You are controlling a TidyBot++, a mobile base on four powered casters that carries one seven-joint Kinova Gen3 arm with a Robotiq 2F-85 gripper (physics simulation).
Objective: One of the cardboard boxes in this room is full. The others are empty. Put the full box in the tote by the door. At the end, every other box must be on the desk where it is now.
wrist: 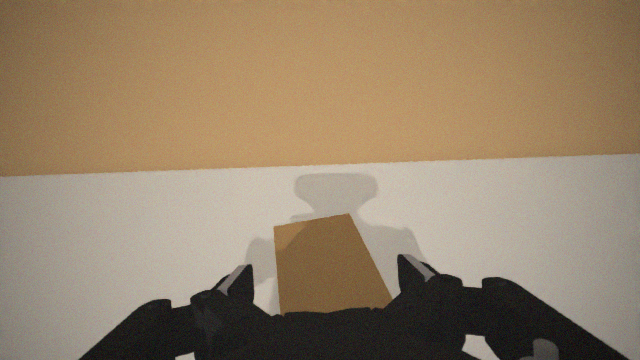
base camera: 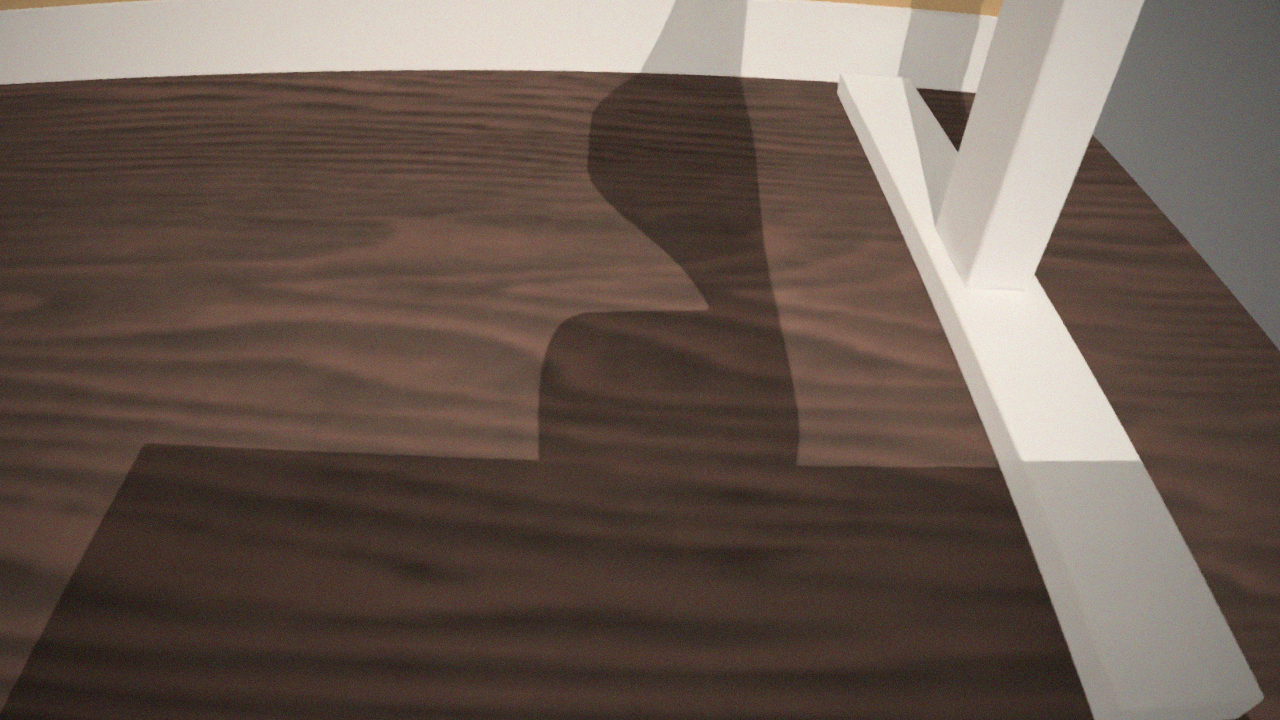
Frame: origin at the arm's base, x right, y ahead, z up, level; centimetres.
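Seen in the pictures: gripper, fingertip midpoint: (wrist: 325,275).
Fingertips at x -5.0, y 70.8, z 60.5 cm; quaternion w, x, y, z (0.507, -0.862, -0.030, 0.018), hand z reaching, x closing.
Offsets run from my fingertips to a thing's top centre. "*": to the spot under its first point. Level surfaces: height alone.
A brown cardboard box {dx -0.1, dy +1.1, dz -0.1 cm} (wrist: 327,265) stands on the white desk {dz -5.1 cm} (wrist: 100,240) in the wrist view, at the lower middle. Its near end is hidden behind the gripper's body, and its contents cannot be seen. My gripper (wrist: 325,275) is open, with nothing held. In the wrist view its fingertips appear to the left and right of the box, with a gap on each side; how far the gripper is above the box is hard to tell. The tote and other boxes do not show in either view.
An orange-tan wall (wrist: 320,80) rises behind the desk. In the base camera view, a white desk leg {* dx +30.4, dy -17.2, dz -87.1 cm} (base camera: 1029,161) stands on a long white foot {* dx +33.0, dy -25.3, dz -97.6 cm} (base camera: 1056,367) at the right, on the dark wood floor {dz -100.1 cm} (base camera: 268,268). A white baseboard (base camera: 358,40) runs along the back.
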